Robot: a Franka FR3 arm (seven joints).
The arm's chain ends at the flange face. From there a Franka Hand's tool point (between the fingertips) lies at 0.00 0.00 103.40 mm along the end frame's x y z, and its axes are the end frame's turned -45 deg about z.
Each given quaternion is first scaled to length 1.
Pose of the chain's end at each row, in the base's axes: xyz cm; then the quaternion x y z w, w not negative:
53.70 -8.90 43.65 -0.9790 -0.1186 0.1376 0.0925
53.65 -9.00 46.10 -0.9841 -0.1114 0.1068 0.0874
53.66 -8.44 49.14 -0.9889 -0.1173 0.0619 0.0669
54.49 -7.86 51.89 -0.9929 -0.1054 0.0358 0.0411
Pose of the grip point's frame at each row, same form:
50.69 -7.36 33.88 -0.8591 -0.4842 0.0917 0.1381
51.27 -7.47 36.15 -0.8666 -0.4795 0.0652 0.1216
52.23 -7.22 38.97 -0.8687 -0.4868 0.0316 0.0855
53.67 -7.09 41.61 -0.8770 -0.4774 0.0173 0.0517

